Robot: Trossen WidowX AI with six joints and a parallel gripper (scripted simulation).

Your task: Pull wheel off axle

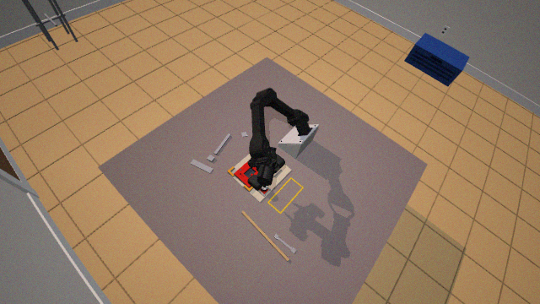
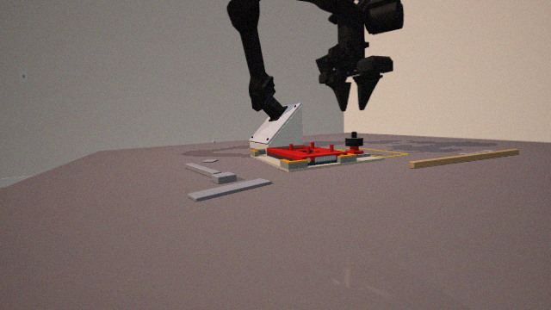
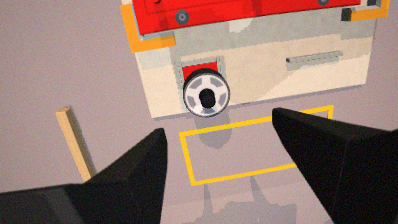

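Right now my gripper tip is 70 mm above the wheel. From my gripper tip the other things lie so: wooden stick (180 mm ahead, 140 mm to the left, 100 mm below).
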